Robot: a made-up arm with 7 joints. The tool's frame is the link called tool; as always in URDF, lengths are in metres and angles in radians. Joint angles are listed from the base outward.
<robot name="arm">
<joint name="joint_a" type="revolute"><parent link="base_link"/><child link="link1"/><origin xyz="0 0 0.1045" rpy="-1.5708 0 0"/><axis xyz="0 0 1"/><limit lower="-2.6" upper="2.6"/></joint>
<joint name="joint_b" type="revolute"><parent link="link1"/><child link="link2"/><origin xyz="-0.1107 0.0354 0.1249" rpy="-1.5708 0 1.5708"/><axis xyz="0 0 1"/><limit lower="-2.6" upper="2.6"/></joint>
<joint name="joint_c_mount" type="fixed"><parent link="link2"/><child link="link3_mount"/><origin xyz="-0.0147 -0.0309 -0.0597" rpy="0 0 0"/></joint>
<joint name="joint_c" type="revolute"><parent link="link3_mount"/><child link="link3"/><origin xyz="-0.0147 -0.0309 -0.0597" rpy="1.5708 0 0"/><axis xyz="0 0 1"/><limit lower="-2.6" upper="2.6"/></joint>
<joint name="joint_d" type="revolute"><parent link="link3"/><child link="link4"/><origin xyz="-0.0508 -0.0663 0.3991" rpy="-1.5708 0 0"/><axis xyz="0 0 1"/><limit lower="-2.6" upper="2.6"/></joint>
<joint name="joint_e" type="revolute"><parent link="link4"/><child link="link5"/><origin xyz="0.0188 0.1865 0.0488" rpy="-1.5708 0 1.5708"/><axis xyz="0 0 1"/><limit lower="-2.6" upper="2.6"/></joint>
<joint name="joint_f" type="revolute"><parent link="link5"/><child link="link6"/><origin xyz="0.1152 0.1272 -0.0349" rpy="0 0 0"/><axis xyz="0 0 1"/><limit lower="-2.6" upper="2.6"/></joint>
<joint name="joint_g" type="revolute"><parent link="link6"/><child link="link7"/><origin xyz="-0.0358 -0.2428 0.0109" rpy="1.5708 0 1.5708"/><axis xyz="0 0 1"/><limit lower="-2.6" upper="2.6"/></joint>
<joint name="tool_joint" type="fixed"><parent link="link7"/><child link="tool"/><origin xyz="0.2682 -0.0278 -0.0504" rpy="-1.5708 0 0"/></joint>
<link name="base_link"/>
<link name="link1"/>
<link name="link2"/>
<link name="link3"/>
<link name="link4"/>
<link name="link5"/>
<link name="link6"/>
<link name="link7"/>
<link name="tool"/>
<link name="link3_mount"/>
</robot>
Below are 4 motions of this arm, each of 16 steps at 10 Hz.
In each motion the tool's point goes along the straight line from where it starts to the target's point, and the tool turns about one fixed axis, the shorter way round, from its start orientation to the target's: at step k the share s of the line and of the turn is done. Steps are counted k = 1, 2, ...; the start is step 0. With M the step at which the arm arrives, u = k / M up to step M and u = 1 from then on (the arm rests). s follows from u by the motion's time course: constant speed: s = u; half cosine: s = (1 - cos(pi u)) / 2; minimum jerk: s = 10 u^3 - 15 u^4 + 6 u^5.
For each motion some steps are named. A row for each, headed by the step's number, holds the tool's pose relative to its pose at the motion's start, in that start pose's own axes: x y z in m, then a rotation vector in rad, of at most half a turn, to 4 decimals.
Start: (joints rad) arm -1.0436 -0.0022 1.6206 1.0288 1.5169 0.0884 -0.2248
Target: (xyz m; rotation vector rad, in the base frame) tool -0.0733 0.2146 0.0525 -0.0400 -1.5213 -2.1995
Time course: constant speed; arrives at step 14
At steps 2, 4, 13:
2: 0.0071 0.0131 -0.0368 -0.0377 0.0529 0.1950
4: 0.0141 0.0262 -0.0736 -0.0754 0.1059 0.3900
13: 0.0459 0.0851 -0.2392 -0.2451 0.3441 1.2676

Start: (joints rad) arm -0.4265 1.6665 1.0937 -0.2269 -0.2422 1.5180 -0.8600
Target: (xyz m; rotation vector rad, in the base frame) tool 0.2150 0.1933 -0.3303 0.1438 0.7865 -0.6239
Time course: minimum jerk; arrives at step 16
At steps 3, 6, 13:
3: 0.0008 0.0087 0.0205 0.0439 -0.0332 0.0069
6: 0.0047 0.0490 0.1159 0.2475 -0.1872 0.0391
13: 0.0161 0.1693 0.4006 0.8554 -0.6472 0.1350

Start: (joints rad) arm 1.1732 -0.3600 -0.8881 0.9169 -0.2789 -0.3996 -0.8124
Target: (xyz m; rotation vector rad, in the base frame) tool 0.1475 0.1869 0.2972 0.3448 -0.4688 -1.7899
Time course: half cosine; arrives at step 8
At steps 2, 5, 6, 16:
2: -0.0079 -0.0160 0.0139 0.2068 -0.0463 -0.0847
5: -0.0371 -0.0757 0.0658 0.9762 -0.2187 -0.3998
6: -0.0459 -0.0934 0.0812 1.2052 -0.2700 -0.4936
16: -0.0537 -0.1095 0.0951 1.4120 -0.3163 -0.5783

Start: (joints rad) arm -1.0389 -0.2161 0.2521 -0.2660 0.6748 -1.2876 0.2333
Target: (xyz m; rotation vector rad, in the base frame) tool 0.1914 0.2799 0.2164 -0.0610 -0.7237 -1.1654
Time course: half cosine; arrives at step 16
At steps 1, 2, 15, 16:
1: 0.0007 -0.0019 -0.0005 -0.0078 -0.0028 -0.0040
2: 0.0027 -0.0075 -0.0021 -0.0310 -0.0113 -0.0158
15: 0.0708 -0.1951 -0.0537 -0.8061 -0.2932 -0.4099
16: 0.0715 -0.1970 -0.0542 -0.8140 -0.2960 -0.4139

